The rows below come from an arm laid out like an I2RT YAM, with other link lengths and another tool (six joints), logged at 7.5 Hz.
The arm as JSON. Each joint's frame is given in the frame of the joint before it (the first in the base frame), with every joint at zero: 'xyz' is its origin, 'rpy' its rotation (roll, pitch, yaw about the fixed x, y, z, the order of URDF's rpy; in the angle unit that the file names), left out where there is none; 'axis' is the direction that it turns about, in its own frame. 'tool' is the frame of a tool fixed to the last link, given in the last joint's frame.
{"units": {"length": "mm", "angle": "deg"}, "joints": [
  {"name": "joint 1", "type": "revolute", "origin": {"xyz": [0.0, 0.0, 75.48], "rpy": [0.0, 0.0, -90.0]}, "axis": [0.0, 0.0, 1.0]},
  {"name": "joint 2", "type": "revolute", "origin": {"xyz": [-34.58, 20.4, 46.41], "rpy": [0.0, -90.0, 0.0]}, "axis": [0.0, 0.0, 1.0]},
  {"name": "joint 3", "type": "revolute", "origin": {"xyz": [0.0, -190.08, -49.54], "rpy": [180.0, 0.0, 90.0]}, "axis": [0.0, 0.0, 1.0]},
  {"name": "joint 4", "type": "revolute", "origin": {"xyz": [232.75, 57.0, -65.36], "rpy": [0.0, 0.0, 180.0]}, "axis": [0.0, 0.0, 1.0]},
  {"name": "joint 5", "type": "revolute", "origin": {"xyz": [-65.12, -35.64, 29.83], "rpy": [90.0, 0.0, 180.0]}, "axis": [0.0, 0.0, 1.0]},
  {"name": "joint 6", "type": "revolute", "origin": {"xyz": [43.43, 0.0, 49.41], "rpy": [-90.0, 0.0, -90.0]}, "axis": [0.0, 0.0, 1.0]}
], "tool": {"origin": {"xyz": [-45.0, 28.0, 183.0], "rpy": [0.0, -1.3, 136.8]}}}
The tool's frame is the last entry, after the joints.
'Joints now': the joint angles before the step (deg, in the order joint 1, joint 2, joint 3, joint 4, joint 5, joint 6). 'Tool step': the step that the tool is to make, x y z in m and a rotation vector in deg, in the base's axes. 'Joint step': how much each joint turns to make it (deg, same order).
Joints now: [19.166, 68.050, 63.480, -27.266, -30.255, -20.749]
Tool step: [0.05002, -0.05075, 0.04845, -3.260, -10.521, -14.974]
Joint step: [-0.169, 0.610, 3.561, 6.380, 16.133, 1.033]
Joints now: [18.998, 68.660, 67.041, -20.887, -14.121, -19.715]
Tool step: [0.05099, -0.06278, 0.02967, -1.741, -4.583, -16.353]
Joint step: [-1.858, 8.036, 8.570, 3.564, 14.656, 2.195]
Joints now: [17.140, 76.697, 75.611, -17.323, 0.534, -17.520]
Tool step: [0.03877, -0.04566, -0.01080, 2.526, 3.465, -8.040]
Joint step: [-4.984, 10.268, 10.320, -2.868, 1.753, 4.159]
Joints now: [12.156, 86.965, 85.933, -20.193, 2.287, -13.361]
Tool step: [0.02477, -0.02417, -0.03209, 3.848, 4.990, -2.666]
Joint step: [-4.111, 7.845, 5.925, -2.366, -3.172, 3.708]
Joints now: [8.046, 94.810, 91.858, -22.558, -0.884, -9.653]
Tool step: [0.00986, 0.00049, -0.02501, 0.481, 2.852, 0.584]
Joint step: [-0.716, 3.954, 1.547, -0.350, -1.547, 0.178]
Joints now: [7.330, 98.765, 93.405, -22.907, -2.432, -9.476]
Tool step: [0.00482, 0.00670, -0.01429, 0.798, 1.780, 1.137]
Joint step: [0.051, 2.468, 1.343, -0.519, -1.445, 0.363]
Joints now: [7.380, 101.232, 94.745, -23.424, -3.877, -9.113]
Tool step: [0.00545, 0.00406, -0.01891, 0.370, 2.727, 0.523]
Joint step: [0.042, 3.555, 2.631, -1.706, -0.783, 0.366]
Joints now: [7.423, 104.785, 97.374, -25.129, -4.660, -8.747]
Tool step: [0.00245, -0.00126, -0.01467, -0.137, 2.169, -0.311]
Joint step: [-0.107, 2.368, 1.702, -1.484, 0.091, 0.232]
